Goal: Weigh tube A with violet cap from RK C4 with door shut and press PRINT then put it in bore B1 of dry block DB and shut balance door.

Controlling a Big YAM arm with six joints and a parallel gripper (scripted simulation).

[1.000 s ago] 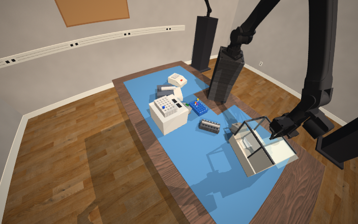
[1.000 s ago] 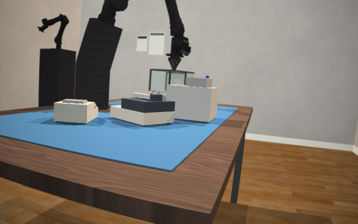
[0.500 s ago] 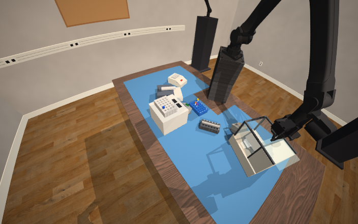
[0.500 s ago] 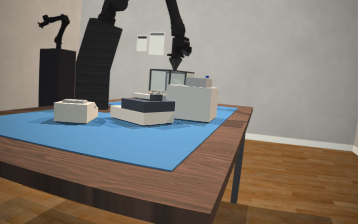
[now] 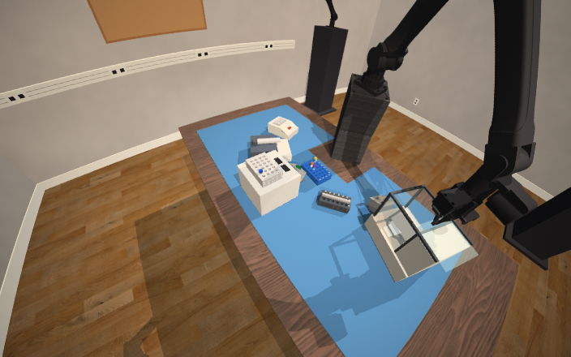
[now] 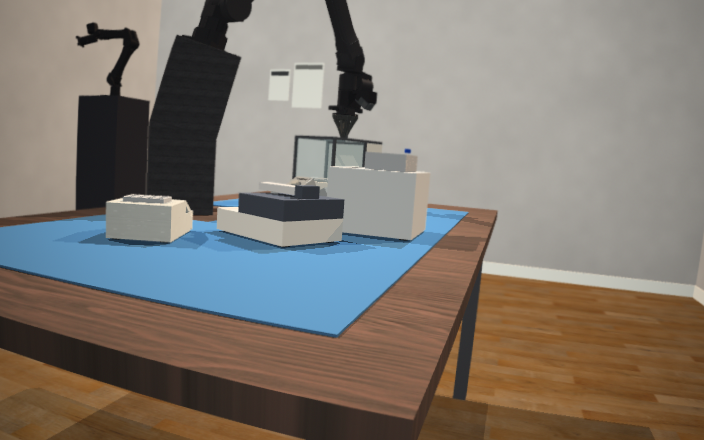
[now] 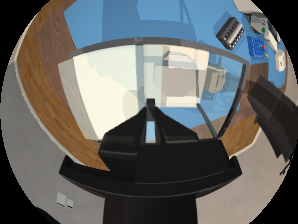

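My gripper is now 1 cm short of the balance door, 3 cm to the right of it and 1 cm above it. From my hand the other things lie so: blue rack RK (1 cm behind, 49 cm to the right, 21 cm below); then round white print key (8 cm behind, 19 cm to the right, 15 cm below); then dark magnet block (5 cm ahead, 31 cm to the right, 20 cm below).
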